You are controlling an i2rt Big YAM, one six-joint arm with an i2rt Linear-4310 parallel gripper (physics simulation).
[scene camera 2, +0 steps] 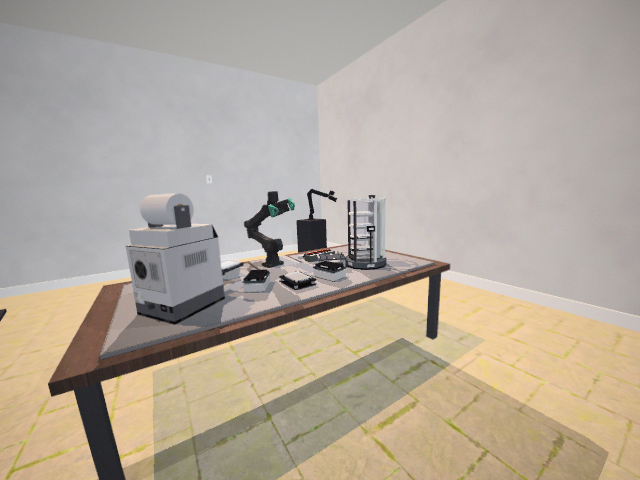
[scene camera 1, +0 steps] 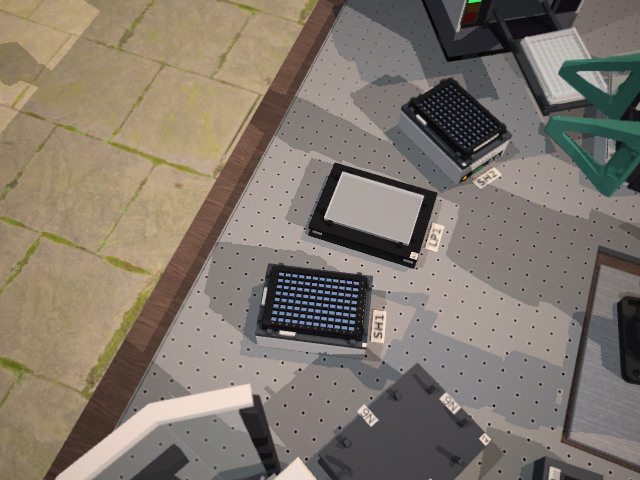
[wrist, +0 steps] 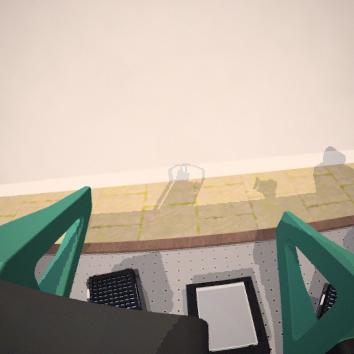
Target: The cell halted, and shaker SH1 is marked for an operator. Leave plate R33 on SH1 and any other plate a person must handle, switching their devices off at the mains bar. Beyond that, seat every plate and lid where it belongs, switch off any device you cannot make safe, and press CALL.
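Frame: origin at the arm's base, x ahead, y left, z up, level; metres.
Where they show: gripper, between the fingertips: [scene camera 2: 286,207] [scene camera 1: 554,93] [wrist: 188,209]; arm's base, origin of its link: [scene camera 2: 272,264].
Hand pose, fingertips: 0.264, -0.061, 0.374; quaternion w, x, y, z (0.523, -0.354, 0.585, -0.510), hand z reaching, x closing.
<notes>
Things, the pixels of their top centre, and the offset from my fingertips, as dx, dy, dz. "pt": a spot on its surface instead. Level surfaces: height alone.
- Shaker SH1, a spot on its surface: [scene camera 1: 310,345] pt +0.189, +0.164, -0.337
- black plate with blue wells, centre of its top: [scene camera 1: 315,299] [wrist: 112,298] [scene camera 2: 329,264] +0.192, +0.115, -0.301
- Shaker SH2, a spot on its surface: [scene camera 1: 426,143] pt +0.075, -0.193, -0.342
- black plate, centre of its top: [scene camera 1: 458,114] [wrist: 346,317] [scene camera 2: 256,273] +0.037, -0.226, -0.301
- pale flat piece, centre of its top: [scene camera 1: 374,206] [wrist: 224,313] [scene camera 2: 297,275] +0.138, -0.059, -0.334
- white plate, centre of its top: [scene camera 1: 565,59] [scene camera 2: 225,262] -0.104, -0.315, -0.251
- clear-walled plate tower, centre of its top: [scene camera 2: 364,195] +0.188, +0.433, +0.047
- large white machine, centre of its top: [scene camera 2: 168,194] +0.003, -0.555, +0.085
- dark N6 base, centre of its top: [scene camera 1: 407,444] [scene camera 2: 331,253] +0.057, +0.270, -0.295
- wood-edged tray, height of its surface: dz -0.370
My gripper [scene camera 1: 556,95] [scene camera 2: 282,207] [wrist: 188,209] is open and empty, raised above the bench. Shaker SH1 [scene camera 1: 310,345] carries a black plate with blue wells [scene camera 1: 317,299] [wrist: 115,289]. Shaker SH2 [scene camera 1: 426,143] carries another black plate [scene camera 1: 457,116] [wrist: 328,301], tilted in appearance, and shows an amber light. Between them, the black LP1 stand [scene camera 1: 323,227] [wrist: 260,327] bears a pale flat piece [scene camera 1: 374,206] [wrist: 227,315]. A white plate [scene camera 1: 560,64] rests on the arms of the device at the top right. R33's marking and the CALL button are not readable.
A clear-walled plate tower [scene camera 2: 367,232] stands at one end and a large white machine [scene camera 2: 175,273] at the other. A dark N6 base [scene camera 1: 403,428] lies near SH1. A wood-edged tray [scene camera 1: 581,356] is at the right. Red switches [scene camera 2: 317,252] show behind SH1.
</notes>
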